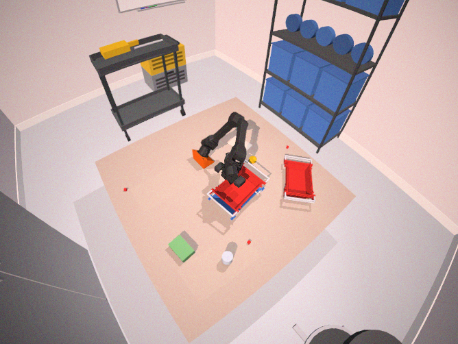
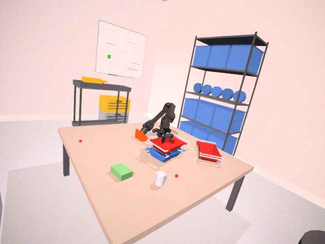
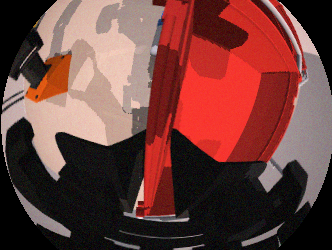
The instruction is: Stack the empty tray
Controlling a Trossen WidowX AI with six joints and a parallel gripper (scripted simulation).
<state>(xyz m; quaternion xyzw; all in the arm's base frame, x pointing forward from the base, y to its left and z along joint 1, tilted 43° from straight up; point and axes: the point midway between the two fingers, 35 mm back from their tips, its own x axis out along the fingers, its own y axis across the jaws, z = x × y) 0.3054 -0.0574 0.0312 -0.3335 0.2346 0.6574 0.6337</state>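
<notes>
My gripper tip is 7 cm short of the red tray, 1 cm to the right of it and 3 cm below it. From my gripper tip the other things lie so: cream pad (25 cm behind, 32 cm to the left, 9 cm below); then yellow puck (9 cm behind, 28 cm to the left, 8 cm below); then green block (13 cm ahead, 43 cm to the right, 7 cm below).
</notes>
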